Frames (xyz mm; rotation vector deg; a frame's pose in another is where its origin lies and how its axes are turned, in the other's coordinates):
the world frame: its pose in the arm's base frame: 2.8 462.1 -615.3 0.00 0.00 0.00
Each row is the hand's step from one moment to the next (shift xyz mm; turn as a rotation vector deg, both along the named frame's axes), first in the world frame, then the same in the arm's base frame.
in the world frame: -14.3 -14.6 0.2 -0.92 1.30 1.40
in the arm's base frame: -14.3 -14.6 0.2 -0.92 1.30 1.40
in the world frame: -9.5 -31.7 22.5 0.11 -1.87 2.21
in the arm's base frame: -9.5 -31.7 22.5 0.11 -1.87 2.21
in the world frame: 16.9 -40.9 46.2 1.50 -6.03 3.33
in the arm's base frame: 16.9 -40.9 46.2 1.50 -6.03 3.33
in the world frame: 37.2 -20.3 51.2 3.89 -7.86 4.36
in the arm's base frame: 37.2 -20.3 51.2 3.89 -7.86 4.36
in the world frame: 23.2 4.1 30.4 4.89 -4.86 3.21
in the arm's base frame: 23.2 4.1 30.4 4.89 -4.86 3.21
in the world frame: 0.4 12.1 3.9 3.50 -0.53 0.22
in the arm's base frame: 0.4 12.1 3.9 3.50 -0.53 0.22
